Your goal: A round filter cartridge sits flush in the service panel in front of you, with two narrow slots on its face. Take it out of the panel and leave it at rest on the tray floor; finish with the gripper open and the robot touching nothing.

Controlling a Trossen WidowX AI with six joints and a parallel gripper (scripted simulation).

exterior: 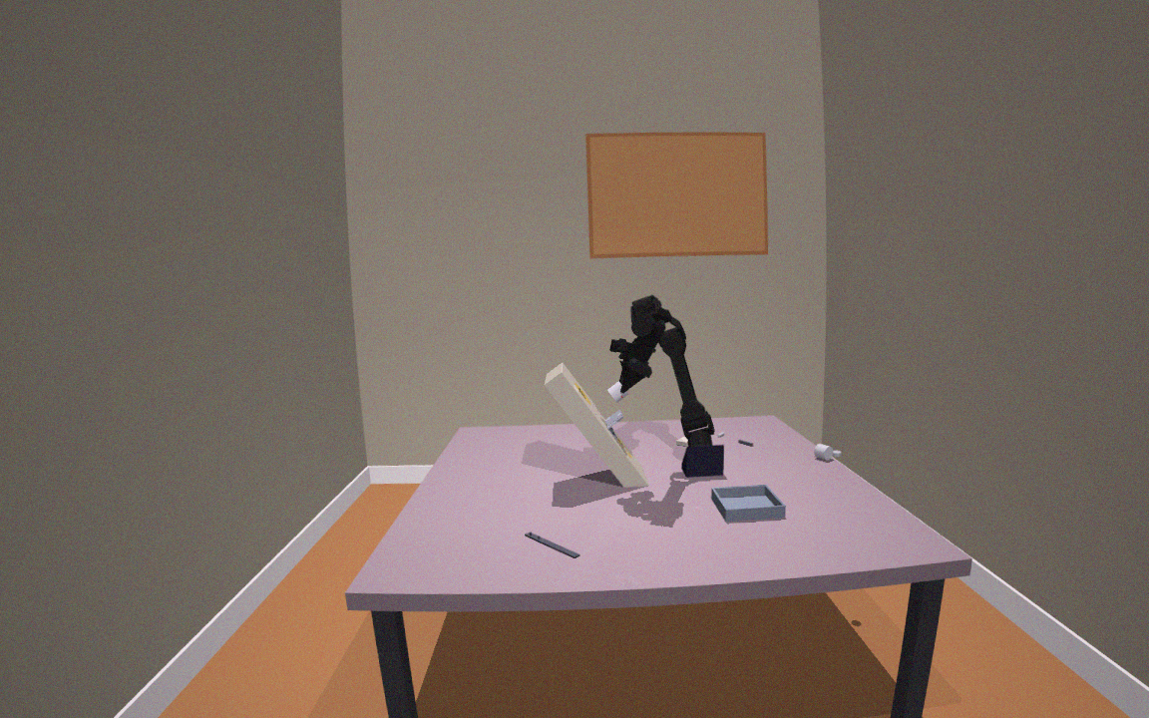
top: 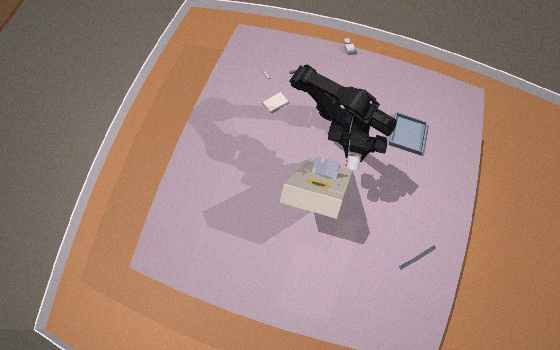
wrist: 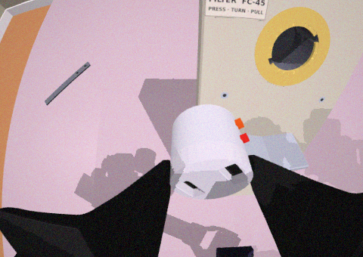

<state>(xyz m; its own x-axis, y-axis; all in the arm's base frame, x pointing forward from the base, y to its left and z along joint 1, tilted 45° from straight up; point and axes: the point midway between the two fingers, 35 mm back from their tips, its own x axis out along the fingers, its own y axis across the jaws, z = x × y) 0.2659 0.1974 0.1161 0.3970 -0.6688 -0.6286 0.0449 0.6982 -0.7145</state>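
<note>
Right now the grey tray is 280 mm behind my gripper tip, 270 mm below it and 230 mm to the left of it. The rest, counted from my gripper tip: cream pad: 350 mm to the right, 320 mm behind, 270 mm below; white round filter cartridge: right at my gripper tip; cream service panel: 110 mm below, 100 mm to the right, 60 mm ahead.
</note>
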